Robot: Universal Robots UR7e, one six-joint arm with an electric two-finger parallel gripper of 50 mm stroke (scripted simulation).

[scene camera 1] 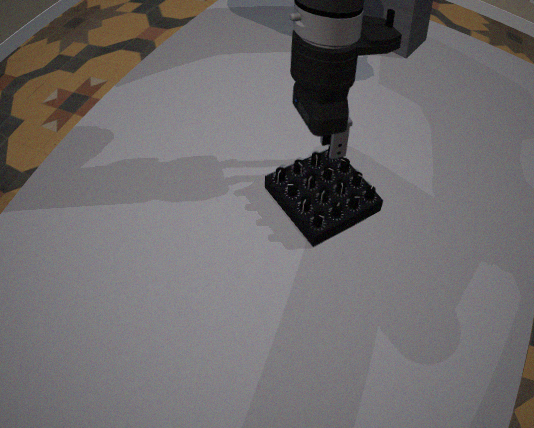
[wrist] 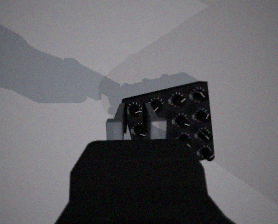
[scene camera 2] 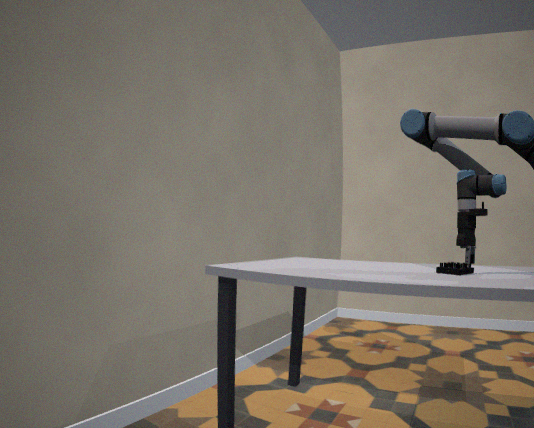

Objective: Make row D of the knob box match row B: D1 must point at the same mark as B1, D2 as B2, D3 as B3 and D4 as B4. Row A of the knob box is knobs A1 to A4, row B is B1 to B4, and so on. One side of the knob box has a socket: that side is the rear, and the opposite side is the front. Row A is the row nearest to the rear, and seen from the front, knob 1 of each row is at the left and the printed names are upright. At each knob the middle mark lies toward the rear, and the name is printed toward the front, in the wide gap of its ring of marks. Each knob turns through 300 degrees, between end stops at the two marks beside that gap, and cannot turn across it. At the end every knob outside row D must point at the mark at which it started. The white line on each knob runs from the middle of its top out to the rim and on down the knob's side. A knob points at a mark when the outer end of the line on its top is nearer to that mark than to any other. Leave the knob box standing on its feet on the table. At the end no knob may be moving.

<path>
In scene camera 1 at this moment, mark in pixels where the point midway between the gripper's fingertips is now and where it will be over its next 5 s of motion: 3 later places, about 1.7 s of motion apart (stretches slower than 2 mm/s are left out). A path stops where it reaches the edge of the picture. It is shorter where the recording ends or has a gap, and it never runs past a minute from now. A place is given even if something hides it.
My gripper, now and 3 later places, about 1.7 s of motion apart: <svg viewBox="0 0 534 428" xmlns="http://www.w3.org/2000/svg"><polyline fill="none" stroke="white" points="332,149 329,132 300,142 298,163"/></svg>
</path>
